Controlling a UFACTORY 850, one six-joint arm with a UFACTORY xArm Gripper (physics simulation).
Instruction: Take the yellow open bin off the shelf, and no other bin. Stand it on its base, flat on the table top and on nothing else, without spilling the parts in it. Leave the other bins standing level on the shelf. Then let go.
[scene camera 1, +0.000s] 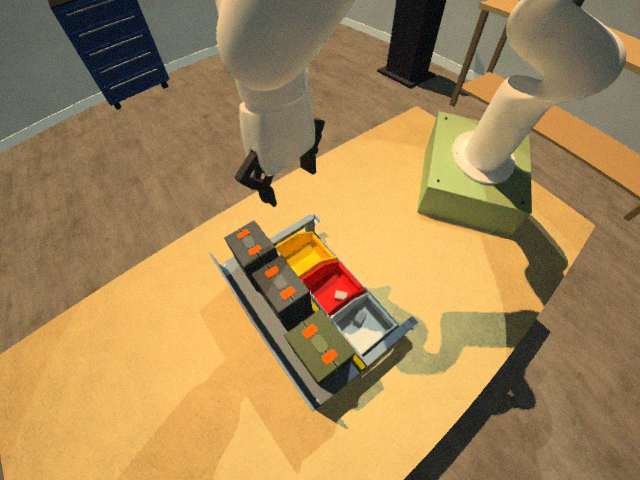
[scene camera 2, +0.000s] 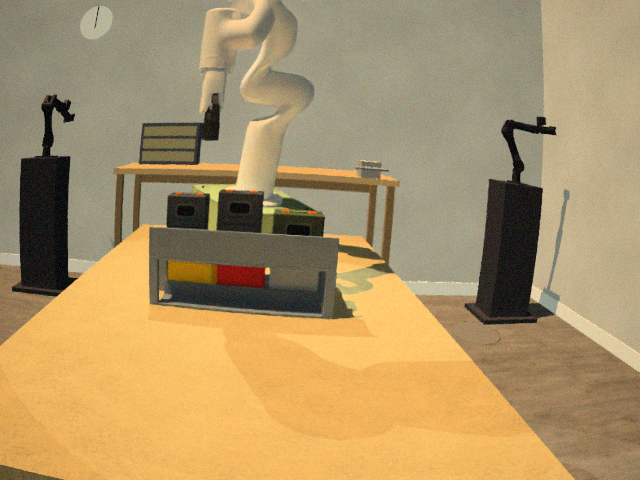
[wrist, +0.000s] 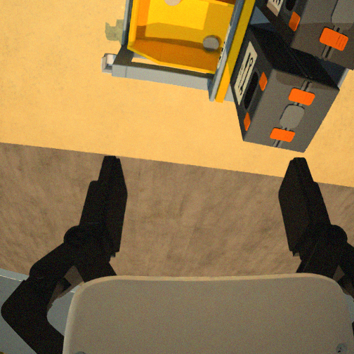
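The yellow open bin (scene camera 1: 307, 252) (scene camera 2: 191, 272) (wrist: 177, 22) stands at one end of the grey shelf (scene camera 1: 296, 227) (scene camera 2: 242, 249) (wrist: 160, 74). A round grey part lies in it in the wrist view, and part of a pale one shows at the top edge. The red bin (scene camera 1: 329, 281) (scene camera 2: 240, 275) is beside it, then the grey bin (scene camera 1: 374, 330) (scene camera 2: 294, 279). My gripper (scene camera 1: 291, 186) (scene camera 2: 210, 136) (wrist: 205, 174) is open and empty, high above the shelf's yellow-bin end and off to its outer side. The yellow bin's base is hidden in the wrist view.
Two dark cases (scene camera 1: 249, 241) (scene camera 1: 280, 283) (scene camera 2: 187, 210) (scene camera 2: 240, 209) (wrist: 292, 117) and an olive case (scene camera 1: 320, 343) (scene camera 2: 298, 224) stand in a row behind the bins, higher than them. The table top (scene camera 1: 129, 335) (scene camera 2: 310, 403) (wrist: 60, 110) surrounds the shelf. The green base block (scene camera 1: 470, 206) carries the arm.
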